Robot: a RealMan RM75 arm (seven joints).
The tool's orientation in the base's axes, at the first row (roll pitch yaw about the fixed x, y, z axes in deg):
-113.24, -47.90, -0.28
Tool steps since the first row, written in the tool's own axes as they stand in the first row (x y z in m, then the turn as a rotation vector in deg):
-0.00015, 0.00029, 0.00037, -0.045, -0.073, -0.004
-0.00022, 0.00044, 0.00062, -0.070, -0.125, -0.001
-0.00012, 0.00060, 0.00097, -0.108, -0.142, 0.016
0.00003, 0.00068, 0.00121, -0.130, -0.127, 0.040
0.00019, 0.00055, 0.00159, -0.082, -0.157, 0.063
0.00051, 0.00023, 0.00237, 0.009, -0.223, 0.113
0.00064, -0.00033, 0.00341, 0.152, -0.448, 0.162
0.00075, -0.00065, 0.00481, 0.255, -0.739, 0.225
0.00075, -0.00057, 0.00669, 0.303, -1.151, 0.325
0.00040, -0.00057, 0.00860, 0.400, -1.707, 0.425
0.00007, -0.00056, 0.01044, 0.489, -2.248, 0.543
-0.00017, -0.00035, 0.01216, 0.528, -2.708, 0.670
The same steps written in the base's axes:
0.00021, 0.00022, -0.00039, -0.081, 0.026, 0.013
0.00034, 0.00039, -0.00060, -0.132, 0.049, 0.025
0.00062, 0.00065, -0.00072, -0.164, 0.072, 0.003
0.00084, 0.00084, -0.00072, -0.162, 0.088, -0.029
0.00097, 0.00124, -0.00062, -0.143, 0.121, 0.019
0.00120, 0.00208, -0.00039, -0.112, 0.192, 0.114
0.00122, 0.00326, -0.00022, -0.155, 0.326, 0.346
0.00149, 0.00467, -0.00032, -0.265, 0.500, 0.585
0.00210, 0.00636, -0.00086, -0.483, 0.755, 0.848
0.00244, 0.00812, -0.00163, -0.766, 1.068, 1.236
0.00277, 0.00980, -0.00236, -1.039, 1.391, 1.604
0.00326, 0.01130, -0.00313, -1.288, 1.690, 1.883

